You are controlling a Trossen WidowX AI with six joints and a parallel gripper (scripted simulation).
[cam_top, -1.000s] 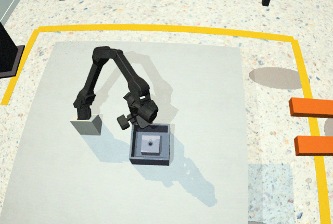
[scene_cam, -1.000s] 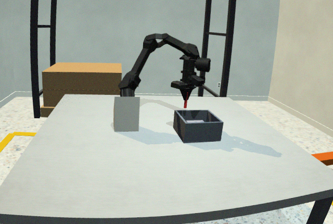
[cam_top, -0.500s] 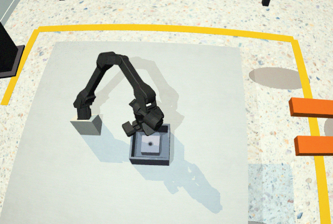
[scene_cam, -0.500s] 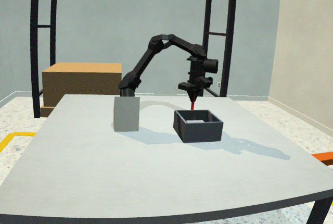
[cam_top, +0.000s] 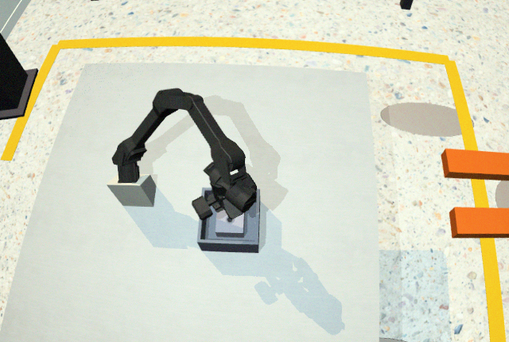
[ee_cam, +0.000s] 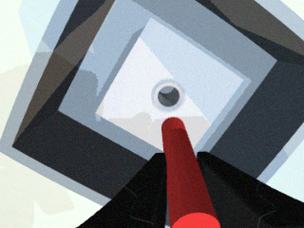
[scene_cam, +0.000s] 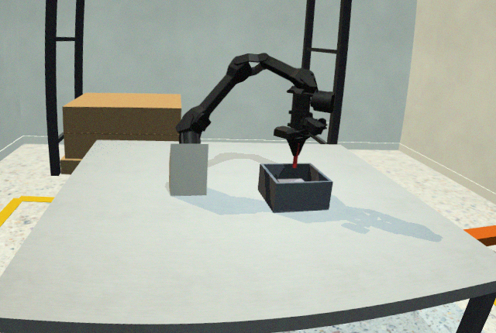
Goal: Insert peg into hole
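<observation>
Right now the plate is 1 cm to the right of my hand and 14 cm below it. Round my hand: red peg: 4 cm below; then dark grey box: 1 cm to the right, 16 cm below.
</observation>
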